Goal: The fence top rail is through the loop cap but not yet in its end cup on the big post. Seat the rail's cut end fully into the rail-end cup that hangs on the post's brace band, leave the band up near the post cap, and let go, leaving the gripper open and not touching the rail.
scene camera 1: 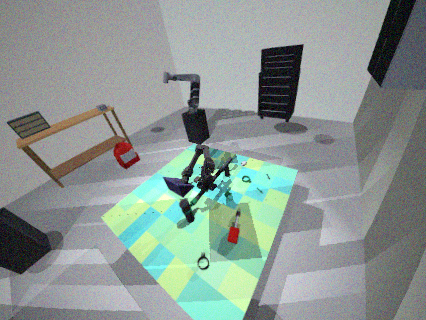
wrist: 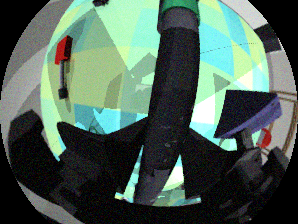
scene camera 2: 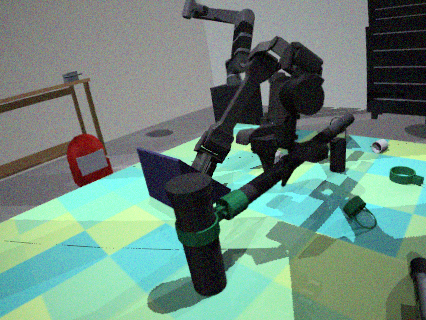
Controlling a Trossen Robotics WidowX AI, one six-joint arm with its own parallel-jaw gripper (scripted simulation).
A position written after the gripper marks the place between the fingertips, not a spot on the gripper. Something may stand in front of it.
In view: the gripper (scene camera 2: 275, 183) and a dark rail (scene camera 2: 270, 177).
The dark rail also shows in the wrist view (wrist: 174, 91). The gripper is seen too in the wrist view (wrist: 163, 123).
